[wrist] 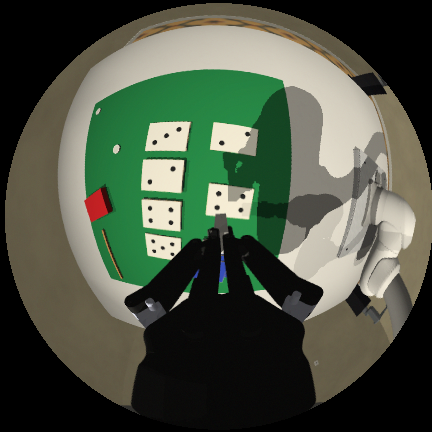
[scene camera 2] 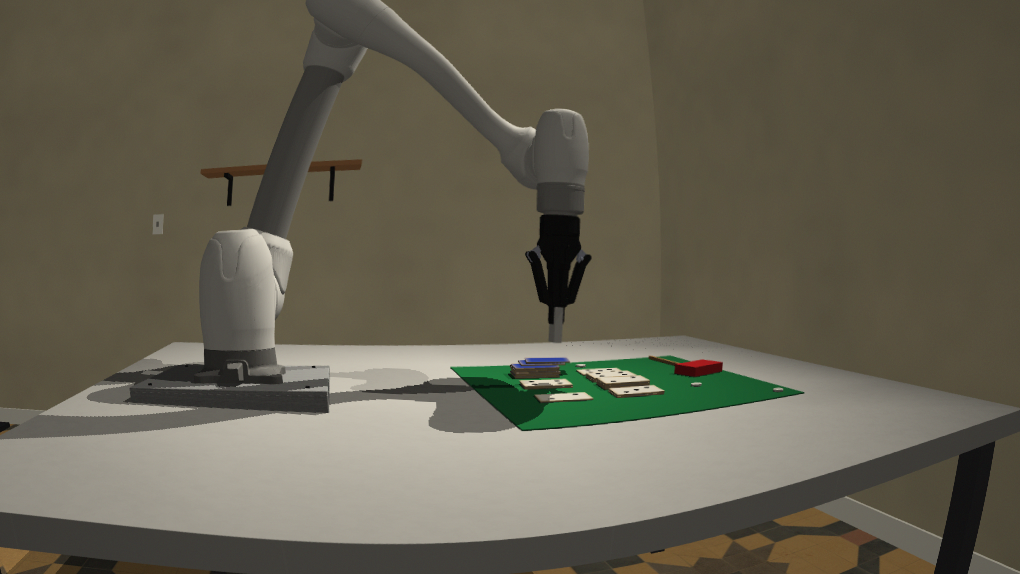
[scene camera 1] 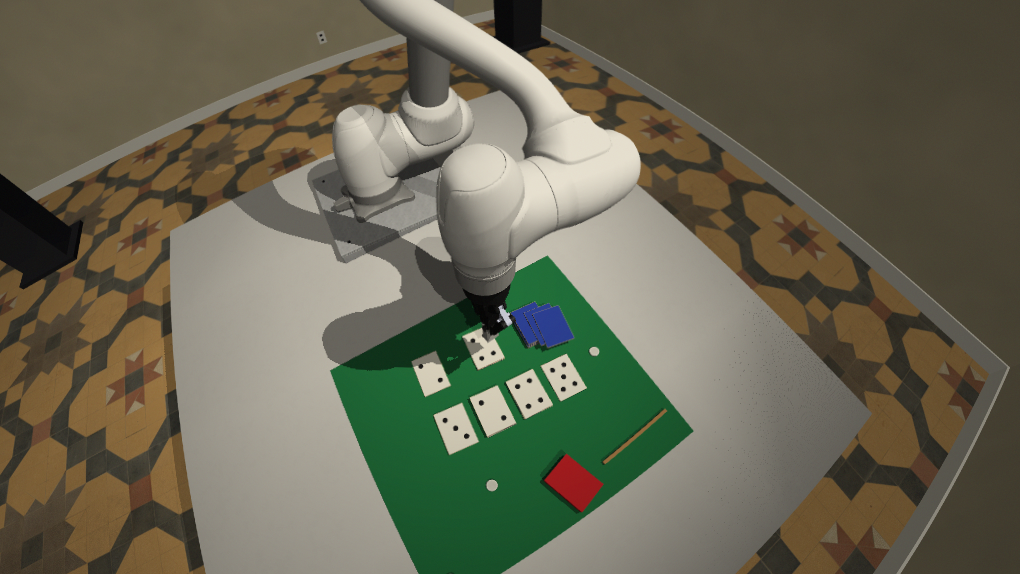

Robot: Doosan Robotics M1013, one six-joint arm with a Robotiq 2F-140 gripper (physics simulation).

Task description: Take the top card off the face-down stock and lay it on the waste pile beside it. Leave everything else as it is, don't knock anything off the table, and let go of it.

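Frame: origin at the arm's base, x ahead, y left, z up, level; millimetres.
Seen in the pictures: gripper, fingertip midpoint: (wrist: 220, 221) (scene camera 2: 554, 342) (scene camera 1: 491, 336); arm's base, origin of the base link: (wrist: 372, 202) (scene camera 2: 241, 377) (scene camera 1: 377, 194).
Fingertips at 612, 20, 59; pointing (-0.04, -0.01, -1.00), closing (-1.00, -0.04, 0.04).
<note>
Pixels of each thing's top centre, then the offset from my fingertips to it, as dx, dy, dz. Level surfaces: height alone.
- face-down stock, middle of its top: (scene camera 2: 547, 359) (scene camera 1: 553, 325) (wrist: 206, 270) +34, +138, -53
- waste pile, middle of its top: (scene camera 2: 545, 382) (wrist: 229, 201) (scene camera 1: 483, 346) -21, -13, -74
- two-dot card, middle of its top: (scene camera 2: 563, 396) (wrist: 234, 137) (scene camera 1: 430, 373) -34, -142, -77
- red box, middle of its top: (scene camera 2: 699, 363) (scene camera 1: 574, 482) (wrist: 94, 206) +320, -28, -60
- thin stick, middle of its top: (scene camera 1: 636, 435) (scene camera 2: 666, 360) (wrist: 111, 256) +325, +131, -73
- green mat, its level: dz -80
The face-down stock (scene camera 1: 553, 326) (scene camera 2: 536, 369) (wrist: 223, 272) is blue-backed cards at the mat's back right in scene camera 1, spread in overlapping steps. Its upper cards are shifted sideways; in the wrist view the fingers hide most of it. The waste pile (scene camera 1: 490, 361) (scene camera 2: 545, 384) (wrist: 227, 204) is face up beside it, showing four dots, partly shaded. My gripper (scene camera 1: 492, 329) (scene camera 2: 555, 339) (wrist: 220, 221) is shut and empty, pointing down. It hangs above the card area, clear of the cards in scene camera 2. In scene camera 1 it overlaps the waste pile's back edge.
A two-dot card (scene camera 1: 430, 374) (wrist: 234, 138) lies beyond the waste pile. A row of face-up cards (scene camera 1: 492, 411) (wrist: 163, 175) lies in front. A red box (scene camera 1: 573, 483) (scene camera 2: 699, 368) (wrist: 97, 204), a thin stick (scene camera 1: 634, 436) and pale discs (scene camera 1: 492, 485) lie on the green mat (scene camera 1: 399, 485).
</note>
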